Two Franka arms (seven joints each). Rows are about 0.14 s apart.
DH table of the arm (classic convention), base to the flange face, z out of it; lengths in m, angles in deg. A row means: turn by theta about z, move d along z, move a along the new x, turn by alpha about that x. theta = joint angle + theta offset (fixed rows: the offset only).
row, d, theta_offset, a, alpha
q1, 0.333, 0, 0, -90
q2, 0, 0, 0, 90
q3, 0.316, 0, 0.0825, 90
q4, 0, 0, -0.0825, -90
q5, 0.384, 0, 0, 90
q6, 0, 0, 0.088, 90
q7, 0.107, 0, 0, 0
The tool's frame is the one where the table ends.
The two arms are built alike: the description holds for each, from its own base.
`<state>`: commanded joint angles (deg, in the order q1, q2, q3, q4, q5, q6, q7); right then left.
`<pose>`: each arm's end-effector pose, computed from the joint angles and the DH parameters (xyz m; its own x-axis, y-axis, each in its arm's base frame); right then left.
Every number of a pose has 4 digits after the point.
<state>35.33 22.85 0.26 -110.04 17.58 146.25 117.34 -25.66 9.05 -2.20 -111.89 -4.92 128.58 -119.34</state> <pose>0.5280 0.3725 0.3070 -0.0769 -0.9536 -0.2909 -0.9916 0.1035 -0.0772 0.5336 -0.2840 0.4112 -0.0700 0.9886 -0.1334 0.9939 0.0805 0.0750</pose>
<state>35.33 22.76 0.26 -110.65 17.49 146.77 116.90 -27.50 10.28 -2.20 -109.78 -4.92 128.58 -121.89</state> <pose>0.5263 0.3709 0.3042 -0.0698 -0.9551 -0.2878 -0.9920 0.0969 -0.0811 0.5327 -0.3056 0.4157 -0.0809 0.9860 -0.1459 0.9923 0.0934 0.0811</pose>
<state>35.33 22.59 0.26 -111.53 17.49 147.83 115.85 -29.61 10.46 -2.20 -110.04 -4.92 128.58 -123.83</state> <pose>0.5244 0.3686 0.3013 -0.0536 -0.9566 -0.2866 -0.9922 0.0834 -0.0928 0.5205 -0.3246 0.4116 -0.0792 0.9864 -0.1442 0.9935 0.0900 0.0699</pose>
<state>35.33 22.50 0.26 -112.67 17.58 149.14 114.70 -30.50 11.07 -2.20 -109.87 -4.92 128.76 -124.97</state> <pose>0.5217 0.3655 0.2959 -0.0380 -0.9581 -0.2838 -0.9922 0.0700 -0.1036 0.5169 -0.3336 0.4068 -0.0845 0.9861 -0.1430 0.9935 0.0943 0.0633</pose>
